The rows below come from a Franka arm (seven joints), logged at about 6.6 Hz.
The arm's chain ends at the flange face. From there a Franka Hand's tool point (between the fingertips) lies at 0.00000 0.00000 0.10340 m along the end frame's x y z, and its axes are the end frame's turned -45 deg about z.
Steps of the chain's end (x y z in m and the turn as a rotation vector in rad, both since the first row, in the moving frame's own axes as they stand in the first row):
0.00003, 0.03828, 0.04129, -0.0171, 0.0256, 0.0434
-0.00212, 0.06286, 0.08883, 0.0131, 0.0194, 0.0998
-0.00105, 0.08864, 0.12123, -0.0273, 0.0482, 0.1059
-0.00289, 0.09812, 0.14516, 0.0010, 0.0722, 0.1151
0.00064, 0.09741, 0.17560, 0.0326, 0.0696, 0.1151
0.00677, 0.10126, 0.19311, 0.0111, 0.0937, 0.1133
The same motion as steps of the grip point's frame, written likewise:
-0.02649, 0.03022, 0.04124, -0.0302, 0.0060, 0.0434
-0.04360, 0.04353, 0.08880, -0.0045, 0.0230, 0.0998
-0.06219, 0.06752, 0.12107, -0.0534, 0.0148, 0.1059
-0.06639, 0.07284, 0.14489, -0.0503, 0.0518, 0.1151
-0.06113, 0.07246, 0.17530, -0.0262, 0.0723, 0.1151
-0.05952, 0.08284, 0.19265, -0.0584, 0.0741, 0.1133

